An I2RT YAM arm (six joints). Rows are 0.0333 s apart.
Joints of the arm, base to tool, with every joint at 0 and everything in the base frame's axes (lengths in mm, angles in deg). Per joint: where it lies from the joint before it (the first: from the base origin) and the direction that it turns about. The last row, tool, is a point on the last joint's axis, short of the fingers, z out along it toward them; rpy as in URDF.
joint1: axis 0 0 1 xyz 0.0 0.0 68.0
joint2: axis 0 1 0 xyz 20.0 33.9 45.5
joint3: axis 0 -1 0 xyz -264.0 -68.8 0.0
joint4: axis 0 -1 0 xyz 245.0 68.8 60.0
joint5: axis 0 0 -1 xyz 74.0 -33.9 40.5
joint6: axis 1 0 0 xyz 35.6 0.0 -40.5
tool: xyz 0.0 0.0 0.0 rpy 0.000 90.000 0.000
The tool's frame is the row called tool.
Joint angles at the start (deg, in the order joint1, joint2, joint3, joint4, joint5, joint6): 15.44 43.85 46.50 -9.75 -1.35 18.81
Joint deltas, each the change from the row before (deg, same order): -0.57 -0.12 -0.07 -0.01 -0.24 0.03; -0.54 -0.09 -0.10 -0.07 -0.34 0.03; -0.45 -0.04 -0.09 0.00 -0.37 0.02; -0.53 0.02 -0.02 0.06 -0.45 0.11; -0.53 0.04 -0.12 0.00 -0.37 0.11; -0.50 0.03 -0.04 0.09 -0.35 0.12; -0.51 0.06 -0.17 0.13 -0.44 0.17
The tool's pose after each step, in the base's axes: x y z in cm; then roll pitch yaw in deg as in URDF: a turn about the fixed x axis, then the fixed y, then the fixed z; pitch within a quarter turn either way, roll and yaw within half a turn. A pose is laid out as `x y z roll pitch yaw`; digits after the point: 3 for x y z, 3 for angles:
17.361 4.712 35.400 110.784 69.743 126.071
17.371 4.561 35.351 110.926 69.646 125.998
17.392 4.445 35.307 110.990 69.566 125.973
17.436 4.313 35.300 110.772 69.419 125.671
17.497 4.180 35.216 111.035 69.211 125.741
17.545 4.052 35.200 110.822 69.066 125.373
17.617 3.932 35.104 110.859 68.816 125.312

